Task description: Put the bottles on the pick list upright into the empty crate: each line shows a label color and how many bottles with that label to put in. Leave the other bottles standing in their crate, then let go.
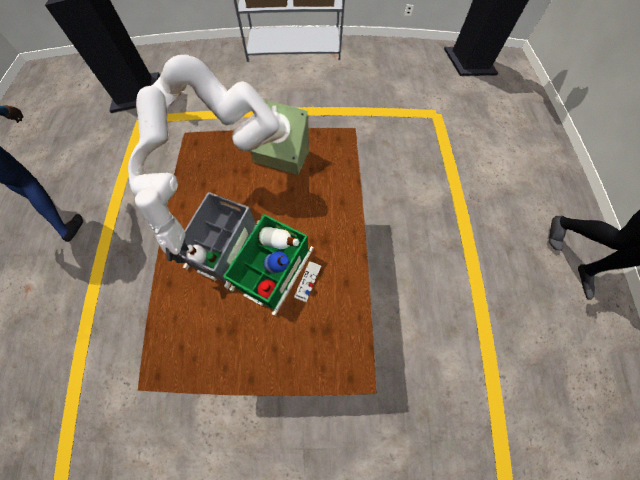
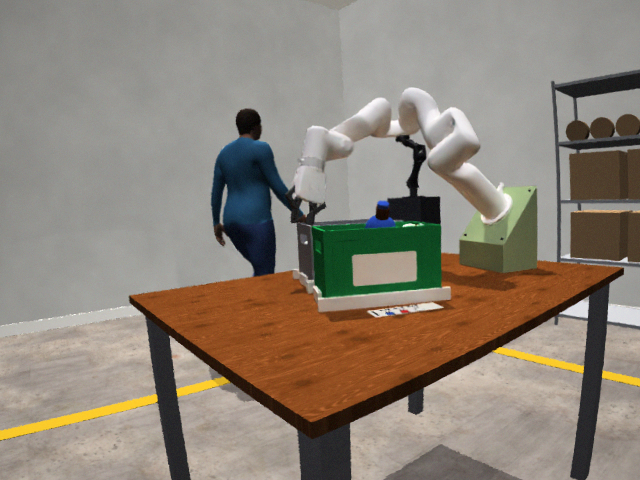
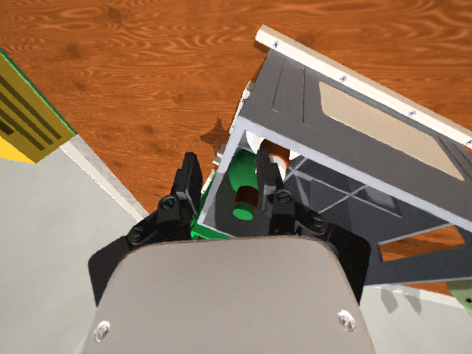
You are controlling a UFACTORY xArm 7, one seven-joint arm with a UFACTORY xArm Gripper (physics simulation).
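Seen in the pictures: gripper, fingertip midpoint: [image 1: 182, 256] [image 3: 228, 163]; arm's base, link origin: [image 2: 497, 210].
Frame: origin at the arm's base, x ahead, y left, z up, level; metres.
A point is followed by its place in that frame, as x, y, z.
Note:
My gripper [image 1: 176, 255] @(0.520, -0.401, -0.016) [image 2: 303, 220] @(0.520, -0.401, -0.016) [image 3: 228, 163] @(0.520, -0.401, -0.016) is part open and empty, at the outer corner of the grey crate [image 1: 195, 214] @(0.360, -0.352, -0.013) [image 3: 310, 165] @(0.449, -0.306, -0.114), one finger above its opening. In that crate a white bottle [image 1: 196, 253] @(0.499, -0.367, -0.061) [image 3: 281, 165] @(0.479, -0.390, -0.026) with a brown neck and a green bottle [image 1: 211, 257] @(0.538, -0.298, -0.026) [image 3: 243, 169] @(0.534, -0.335, -0.074) stand at one end. The green crate [image 1: 234, 266] @(0.583, -0.217, -0.034) [image 2: 330, 281] @(0.723, -0.101, -0.123) holds a blue bottle [image 1: 275, 262] @(0.606, -0.065, 0.013) [image 2: 380, 223] @(0.620, -0.037, -0.003) and a red bottle [image 1: 266, 288] @(0.682, -0.110, -0.025), both upright, and a white bottle [image 1: 273, 237] @(0.499, -0.065, -0.022) tipped over. The pick list [image 1: 301, 291] @(0.675, 0.005, -0.186) [image 2: 430, 307] @(0.598, 0.075, -0.185) shows red and blue marks; its writing is unreadable.
The crates sit side by side in white rails on the wooden table [image 1: 248, 356] @(0.891, -0.229, -0.187) [image 2: 258, 341] @(0.960, -0.057, -0.187). The arm's green base [image 1: 281, 152] @(0.075, 0.005, -0.077) [image 2: 483, 253] @(0.085, -0.018, -0.136) stands behind them. A person [image 1: 33, 198] [image 2: 241, 191] is beyond the table, near the gripper's side. Another person [image 1: 594, 237] stands far right.

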